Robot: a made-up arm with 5 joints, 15 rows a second.
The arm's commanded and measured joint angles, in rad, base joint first. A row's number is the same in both.
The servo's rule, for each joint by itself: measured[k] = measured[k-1] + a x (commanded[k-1-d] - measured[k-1]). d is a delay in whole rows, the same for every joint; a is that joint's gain. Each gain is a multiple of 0.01, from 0.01 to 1. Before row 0 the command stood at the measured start. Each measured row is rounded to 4 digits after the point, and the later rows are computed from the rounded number. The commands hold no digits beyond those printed.
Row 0, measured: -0.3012 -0.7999 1.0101 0.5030 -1.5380
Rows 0 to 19, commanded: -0.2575 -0.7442 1.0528 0.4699 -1.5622; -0.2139 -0.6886 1.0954 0.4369 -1.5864; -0.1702 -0.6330 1.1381 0.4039 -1.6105; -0.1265 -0.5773 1.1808 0.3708 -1.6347; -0.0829 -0.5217 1.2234 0.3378 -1.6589; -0.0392 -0.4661 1.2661 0.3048 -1.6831; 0.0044 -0.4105 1.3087 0.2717 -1.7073; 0.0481 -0.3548 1.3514 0.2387 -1.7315; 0.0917 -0.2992 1.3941 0.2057 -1.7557; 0.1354 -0.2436 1.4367 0.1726 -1.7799; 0.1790 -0.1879 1.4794 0.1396 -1.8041; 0.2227 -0.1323 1.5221 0.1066 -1.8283; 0.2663 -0.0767 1.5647 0.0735 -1.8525; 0.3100 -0.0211 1.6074 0.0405 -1.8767; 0.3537 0.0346 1.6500 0.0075 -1.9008; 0.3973 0.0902 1.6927 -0.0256 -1.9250; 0.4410 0.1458 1.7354 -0.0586 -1.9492; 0.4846 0.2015 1.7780 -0.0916 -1.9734; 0.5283 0.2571 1.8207 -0.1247 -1.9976; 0.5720 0.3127 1.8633 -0.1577 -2.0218
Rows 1 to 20, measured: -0.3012 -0.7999 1.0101 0.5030 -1.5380; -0.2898 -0.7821 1.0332 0.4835 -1.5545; -0.2701 -0.7522 1.0668 0.4560 -1.5762; -0.2441 -0.7141 1.1053 0.4253 -1.5995; -0.2135 -0.6703 1.1461 0.3931 -1.6234; -0.1795 -0.6227 1.1878 0.3605 -1.6475; -0.1430 -0.5726 1.2301 0.3276 -1.6717; -0.1047 -0.5207 1.2725 0.2946 -1.6959; -0.0650 -0.4676 1.3151 0.2616 -1.7201; -0.0243 -0.4137 1.3578 0.2286 -1.7443; 0.0172 -0.3593 1.4004 0.1956 -1.7685; 0.0593 -0.3045 1.4431 0.1626 -1.7927; 0.1018 -0.2494 1.4858 0.1296 -1.8169; 0.1446 -0.1941 1.5284 0.0965 -1.8411; 0.1876 -0.1387 1.5711 0.0635 -1.8653; 0.2308 -0.0832 1.6137 0.0305 -1.8894; 0.2741 -0.0277 1.6564 -0.0026 -1.9136; 0.3175 0.0278 1.6991 -0.0356 -1.9378; 0.3609 0.0834 1.7417 -0.0686 -1.9620; 0.4044 0.1390 1.7844 -0.1017 -1.9862
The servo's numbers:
d 1
a 0.26 0.32 0.54 0.59 0.68

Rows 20 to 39, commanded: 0.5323 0.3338 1.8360 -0.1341 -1.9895; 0.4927 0.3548 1.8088 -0.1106 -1.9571; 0.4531 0.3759 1.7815 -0.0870 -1.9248; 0.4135 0.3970 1.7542 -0.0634 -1.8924; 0.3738 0.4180 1.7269 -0.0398 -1.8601; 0.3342 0.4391 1.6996 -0.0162 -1.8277; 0.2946 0.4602 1.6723 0.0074 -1.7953; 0.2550 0.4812 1.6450 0.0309 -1.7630; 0.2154 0.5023 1.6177 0.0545 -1.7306; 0.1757 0.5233 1.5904 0.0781 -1.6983; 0.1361 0.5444 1.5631 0.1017 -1.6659; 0.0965 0.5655 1.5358 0.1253 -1.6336; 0.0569 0.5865 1.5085 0.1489 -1.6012; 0.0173 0.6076 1.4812 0.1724 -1.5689; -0.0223 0.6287 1.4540 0.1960 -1.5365; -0.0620 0.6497 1.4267 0.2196 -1.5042; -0.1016 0.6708 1.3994 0.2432 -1.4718; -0.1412 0.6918 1.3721 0.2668 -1.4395; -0.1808 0.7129 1.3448 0.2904 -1.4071; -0.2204 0.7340 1.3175 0.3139 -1.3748
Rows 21 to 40, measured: 0.4480 0.1946 1.8270 -0.1347 -2.0104; 0.4699 0.2391 1.8319 -0.1343 -1.9962; 0.4758 0.2761 1.8194 -0.1203 -1.9696; 0.4699 0.3080 1.7989 -0.1007 -1.9391; 0.4552 0.3365 1.7748 -0.0787 -1.9073; 0.4340 0.3626 1.7489 -0.0557 -1.8752; 0.4081 0.3871 1.7223 -0.0324 -1.8429; 0.3786 0.4105 1.6953 -0.0089 -1.8105; 0.3465 0.4331 1.6681 0.0146 -1.7782; 0.3124 0.4552 1.6409 0.0381 -1.7458; 0.2769 0.4770 1.6136 0.0617 -1.7135; 0.2403 0.4986 1.5863 0.0853 -1.6811; 0.2029 0.5200 1.5590 0.1089 -1.6488; 0.1649 0.5413 1.5317 0.1325 -1.6164; 0.1265 0.5625 1.5044 0.1560 -1.5841; 0.0878 0.5837 1.4772 0.1796 -1.5517; 0.0489 0.6048 1.4499 0.2032 -1.5194; 0.0098 0.6259 1.4226 0.2268 -1.4870; -0.0295 0.6470 1.3953 0.2504 -1.4547; -0.0688 0.6681 1.3680 0.2740 -1.4223
